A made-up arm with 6 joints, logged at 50 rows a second.
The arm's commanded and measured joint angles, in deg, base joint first. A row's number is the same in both.
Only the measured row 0 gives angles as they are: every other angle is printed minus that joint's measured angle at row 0.
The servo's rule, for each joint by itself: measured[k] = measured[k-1] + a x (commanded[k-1-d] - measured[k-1]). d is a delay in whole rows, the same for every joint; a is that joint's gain. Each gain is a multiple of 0.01, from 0.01 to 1. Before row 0 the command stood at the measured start. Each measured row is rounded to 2 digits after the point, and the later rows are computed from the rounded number. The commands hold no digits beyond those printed.
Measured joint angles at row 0:
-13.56, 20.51, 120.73, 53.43, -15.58, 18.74
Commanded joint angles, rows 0 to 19:
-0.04, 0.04, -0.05, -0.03, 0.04, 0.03
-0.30, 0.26, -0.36, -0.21, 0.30, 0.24
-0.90, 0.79, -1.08, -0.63, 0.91, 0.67
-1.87, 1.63, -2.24, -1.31, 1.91, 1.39
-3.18, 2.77, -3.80, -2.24, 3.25, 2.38
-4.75, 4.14, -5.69, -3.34, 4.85, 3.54
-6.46, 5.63, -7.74, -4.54, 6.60, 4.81
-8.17, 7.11, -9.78, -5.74, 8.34, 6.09
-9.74, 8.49, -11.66, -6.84, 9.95, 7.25
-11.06, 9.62, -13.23, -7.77, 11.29, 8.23
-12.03, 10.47, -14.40, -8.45, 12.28, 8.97
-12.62, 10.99, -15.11, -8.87, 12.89, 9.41
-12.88, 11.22, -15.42, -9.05, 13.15, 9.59
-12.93, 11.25, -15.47, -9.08, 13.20, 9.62
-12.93, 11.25, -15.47, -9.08, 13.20, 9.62
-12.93, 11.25, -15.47, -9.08, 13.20, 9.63
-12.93, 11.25, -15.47, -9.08, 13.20, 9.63
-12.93, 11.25, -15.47, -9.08, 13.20, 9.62
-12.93, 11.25, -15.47, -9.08, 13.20, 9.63
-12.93, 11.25, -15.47, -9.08, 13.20, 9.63
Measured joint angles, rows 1 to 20:
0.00, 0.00, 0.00, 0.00, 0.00, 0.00
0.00, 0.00, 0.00, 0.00, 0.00, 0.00
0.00, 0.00, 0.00, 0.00, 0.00, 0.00
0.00, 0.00, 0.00, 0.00, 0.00, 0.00
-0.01, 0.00, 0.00, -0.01, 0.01, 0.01
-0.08, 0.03, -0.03, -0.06, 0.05, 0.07
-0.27, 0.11, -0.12, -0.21, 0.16, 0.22
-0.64, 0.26, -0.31, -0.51, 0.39, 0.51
-1.22, 0.51, -0.62, -0.98, 0.76, 0.98
-2.03, 0.87, -1.08, -1.62, 1.29, 1.62
-3.05, 1.35, -1.68, -2.41, 1.98, 2.42
-4.23, 1.93, -2.41, -3.31, 2.81, 3.34
-5.50, 2.59, -3.24, -4.26, 3.74, 4.32
-6.78, 3.29, -4.14, -5.21, 4.72, 5.30
-7.99, 4.01, -5.06, -6.08, 5.70, 6.22
-9.05, 4.71, -5.96, -6.83, 6.63, 7.02
-9.93, 5.36, -6.81, -7.43, 7.48, 7.66
-10.62, 5.95, -7.59, -7.88, 8.22, 8.15
-11.15, 6.48, -8.30, -8.20, 8.87, 8.52
-11.56, 6.96, -8.95, -8.44, 9.43, 8.80
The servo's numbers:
d 4
a 0.23 0.10 0.09 0.27 0.13 0.25

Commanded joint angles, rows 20 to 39:
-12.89, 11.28, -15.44, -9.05, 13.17, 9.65
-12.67, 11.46, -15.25, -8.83, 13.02, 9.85
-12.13, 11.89, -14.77, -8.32, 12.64, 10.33
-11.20, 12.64, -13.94, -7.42, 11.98, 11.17
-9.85, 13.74, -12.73, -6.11, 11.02, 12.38
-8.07, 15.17, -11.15, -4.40, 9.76, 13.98
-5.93, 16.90, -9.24, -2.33, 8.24, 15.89
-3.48, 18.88, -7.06, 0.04, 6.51, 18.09
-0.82, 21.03, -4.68, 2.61, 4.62, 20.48
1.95, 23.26, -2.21, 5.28, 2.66, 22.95
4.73, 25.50, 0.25, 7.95, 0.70, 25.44
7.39, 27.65, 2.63, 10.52, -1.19, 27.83
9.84, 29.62, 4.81, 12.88, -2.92, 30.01
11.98, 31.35, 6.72, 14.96, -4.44, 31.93
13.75, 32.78, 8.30, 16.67, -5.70, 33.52
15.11, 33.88, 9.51, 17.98, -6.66, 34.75
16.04, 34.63, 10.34, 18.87, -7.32, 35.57
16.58, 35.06, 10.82, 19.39, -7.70, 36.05
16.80, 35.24, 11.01, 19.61, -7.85, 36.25
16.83, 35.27, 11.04, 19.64, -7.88, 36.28
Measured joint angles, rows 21 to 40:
-11.88, 7.39, -9.54, -8.61, 9.92, 9.01
-12.12, 7.78, -10.07, -8.74, 10.35, 9.16
-12.31, 8.13, -10.56, -8.83, 10.72, 9.28
-12.45, 8.44, -11.00, -8.90, 11.04, 9.37
-12.55, 8.72, -11.40, -8.94, 11.32, 9.44
-12.58, 8.99, -11.75, -8.91, 11.54, 9.54
-12.48, 9.28, -12.02, -8.75, 11.68, 9.74
-12.19, 9.62, -12.19, -8.39, 11.72, 10.10
-11.65, 10.03, -12.24, -7.77, 11.63, 10.67
-10.83, 10.54, -12.14, -6.86, 11.39, 11.50
-9.70, 11.18, -11.88, -5.64, 10.98, 12.60
-8.27, 11.95, -11.45, -4.11, 10.40, 13.97
-6.56, 12.86, -10.84, -2.30, 9.65, 15.60
-4.60, 13.90, -10.06, -0.25, 8.74, 17.44
-2.45, 15.06, -9.13, 1.96, 7.69, 19.44
-0.19, 16.32, -8.07, 4.27, 6.54, 21.54
2.12, 17.65, -6.91, 6.59, 5.31, 23.66
4.39, 19.02, -5.68, 8.85, 4.04, 25.73
6.54, 20.40, -4.42, 10.96, 2.77, 27.68
8.51, 21.75, -3.17, 12.86, 1.54, 29.45

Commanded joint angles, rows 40 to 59:
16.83, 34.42, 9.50, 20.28, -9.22, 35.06
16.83, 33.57, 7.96, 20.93, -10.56, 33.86
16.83, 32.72, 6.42, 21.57, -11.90, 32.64
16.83, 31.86, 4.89, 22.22, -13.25, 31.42
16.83, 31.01, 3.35, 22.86, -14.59, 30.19
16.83, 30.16, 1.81, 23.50, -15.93, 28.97
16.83, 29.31, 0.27, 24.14, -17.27, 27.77
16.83, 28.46, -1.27, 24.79, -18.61, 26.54
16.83, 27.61, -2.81, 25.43, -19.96, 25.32
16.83, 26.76, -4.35, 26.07, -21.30, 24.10
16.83, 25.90, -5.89, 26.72, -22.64, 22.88
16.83, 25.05, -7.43, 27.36, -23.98, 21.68
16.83, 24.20, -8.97, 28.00, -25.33, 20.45
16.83, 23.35, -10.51, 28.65, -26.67, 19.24
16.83, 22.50, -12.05, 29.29, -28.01, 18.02
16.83, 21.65, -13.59, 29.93, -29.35, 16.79
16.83, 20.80, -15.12, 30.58, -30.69, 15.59
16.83, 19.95, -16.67, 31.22, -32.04, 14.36
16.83, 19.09, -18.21, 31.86, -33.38, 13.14
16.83, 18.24, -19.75, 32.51, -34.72, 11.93
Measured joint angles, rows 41 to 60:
10.24, 23.04, -1.95, 14.48, 0.39, 30.98
11.70, 24.24, -0.80, 15.81, -0.66, 32.25
12.87, 25.34, 0.26, 16.84, -1.59, 33.25
13.78, 26.33, 1.23, 17.60, -2.41, 34.01
14.48, 27.14, 1.97, 18.32, -3.30, 34.27
15.02, 27.78, 2.51, 19.02, -4.24, 34.17
15.44, 28.27, 2.86, 19.71, -5.24, 33.79
15.76, 28.63, 3.04, 20.39, -6.28, 33.20
16.01, 28.87, 3.07, 21.06, -7.36, 32.45
16.20, 29.00, 2.96, 21.72, -8.47, 31.58
16.34, 29.03, 2.72, 22.37, -9.61, 30.63
16.45, 28.97, 2.36, 23.02, -10.78, 29.61
16.54, 28.83, 1.89, 23.67, -11.97, 28.54
16.61, 28.62, 1.33, 24.32, -13.18, 27.43
16.66, 28.35, 0.68, 24.97, -14.41, 26.29
16.70, 28.02, -0.05, 25.62, -15.65, 25.14
16.73, 27.64, -0.85, 26.26, -16.91, 23.97
16.75, 27.21, -1.72, 26.91, -18.18, 22.79
16.77, 26.74, -2.65, 27.55, -19.46, 21.60
16.78, 26.23, -3.63, 28.19, -20.75, 20.40

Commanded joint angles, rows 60 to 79:
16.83, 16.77, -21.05, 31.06, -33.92, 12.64
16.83, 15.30, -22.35, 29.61, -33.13, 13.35
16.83, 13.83, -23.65, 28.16, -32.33, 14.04
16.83, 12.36, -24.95, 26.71, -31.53, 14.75
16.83, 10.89, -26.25, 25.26, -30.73, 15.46
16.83, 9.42, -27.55, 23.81, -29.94, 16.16
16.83, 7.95, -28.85, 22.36, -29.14, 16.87
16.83, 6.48, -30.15, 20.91, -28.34, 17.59
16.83, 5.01, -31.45, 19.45, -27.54, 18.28
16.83, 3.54, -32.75, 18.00, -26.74, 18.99
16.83, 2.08, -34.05, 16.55, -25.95, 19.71
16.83, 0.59, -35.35, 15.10, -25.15, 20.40
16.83, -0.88, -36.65, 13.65, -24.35, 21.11
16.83, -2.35, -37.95, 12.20, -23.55, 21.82
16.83, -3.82, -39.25, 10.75, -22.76, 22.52
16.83, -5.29, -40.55, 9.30, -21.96, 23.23
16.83, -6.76, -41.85, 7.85, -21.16, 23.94
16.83, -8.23, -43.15, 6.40, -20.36, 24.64
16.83, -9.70, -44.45, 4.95, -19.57, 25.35
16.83, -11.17, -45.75, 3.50, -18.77, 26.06
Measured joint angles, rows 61 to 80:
16.79, 25.69, -4.66, 28.84, -22.04, 19.20
16.80, 25.12, -5.74, 29.48, -23.34, 17.99
16.81, 24.52, -6.86, 30.12, -24.65, 16.78
16.81, 23.89, -8.02, 30.77, -25.96, 15.57
16.81, 23.18, -9.19, 30.85, -26.99, 14.84
16.81, 22.39, -10.37, 30.52, -27.79, 14.47
16.81, 21.53, -11.57, 29.88, -28.38, 14.36
16.81, 20.61, -12.77, 29.02, -28.79, 14.46
16.81, 19.64, -13.98, 28.00, -29.04, 14.71
16.81, 18.62, -15.20, 26.87, -29.16, 15.07
16.81, 17.55, -16.43, 25.65, -29.16, 15.52
16.81, 16.44, -17.66, 24.37, -29.05, 16.04
16.81, 15.30, -18.90, 23.04, -28.85, 16.60
16.81, 14.12, -20.15, 21.68, -28.58, 17.20
16.81, 12.92, -21.40, 20.29, -28.24, 17.83
16.81, 11.69, -22.66, 18.89, -27.84, 18.47
16.81, 10.43, -23.92, 17.48, -27.39, 19.13
16.81, 9.15, -25.18, 16.05, -26.89, 19.80
16.81, 7.85, -26.45, 14.62, -26.35, 20.48
16.81, 6.54, -27.72, 13.18, -25.78, 21.17

